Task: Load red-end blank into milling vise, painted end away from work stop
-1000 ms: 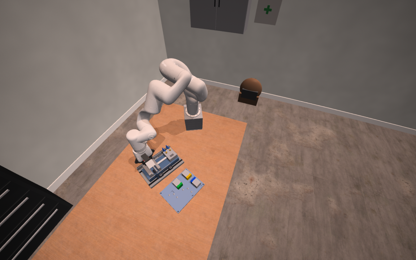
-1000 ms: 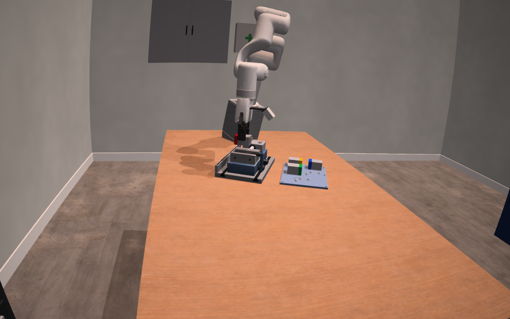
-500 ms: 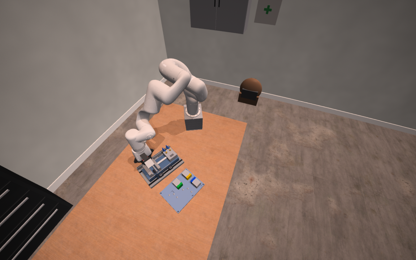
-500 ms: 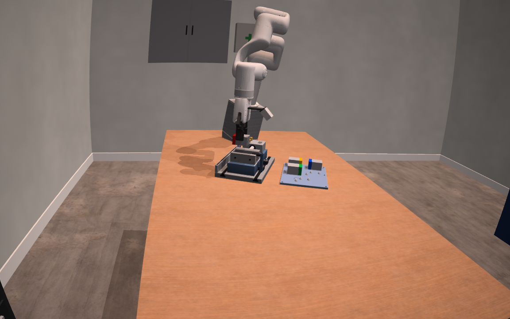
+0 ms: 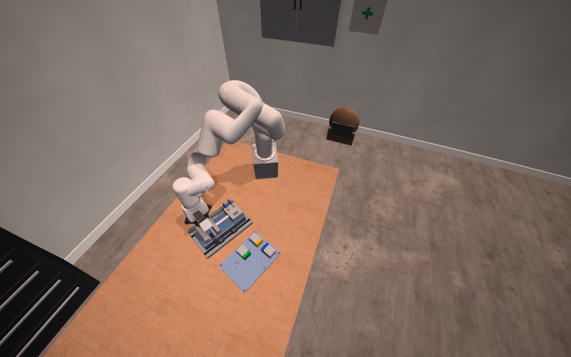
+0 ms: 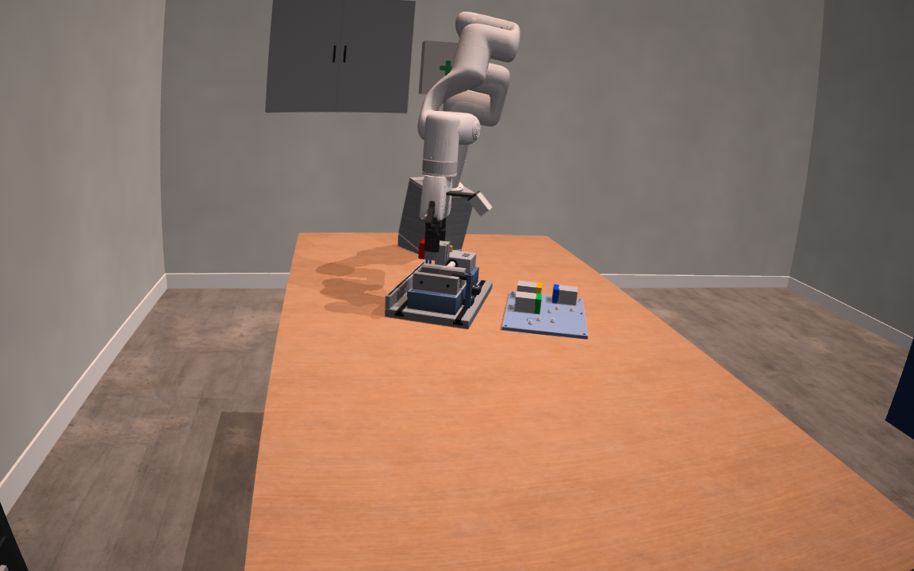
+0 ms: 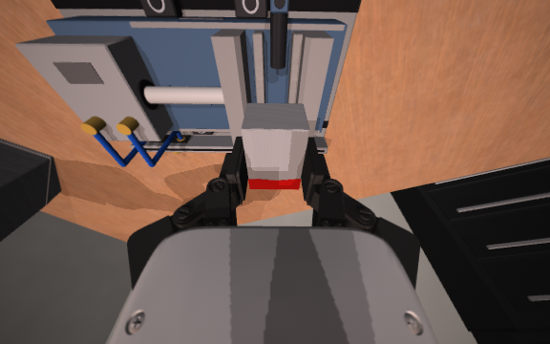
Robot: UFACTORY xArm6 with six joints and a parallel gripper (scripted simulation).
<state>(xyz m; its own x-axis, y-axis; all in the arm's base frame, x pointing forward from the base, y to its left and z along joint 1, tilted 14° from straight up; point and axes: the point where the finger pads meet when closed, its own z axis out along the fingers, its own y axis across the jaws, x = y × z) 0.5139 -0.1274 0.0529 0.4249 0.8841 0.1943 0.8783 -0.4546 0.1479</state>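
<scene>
The fixed jaw is 9 cm below my hand and 4 cm ahead of it. From my hand the other things lie so: moving jaw: 9 cm below, 3 cm to the left, 3 cm behind; dark work stop rod: 7 cm below, 5 cm to the left, 3 cm ahead; red-ended blank: 2 cm below.
</scene>
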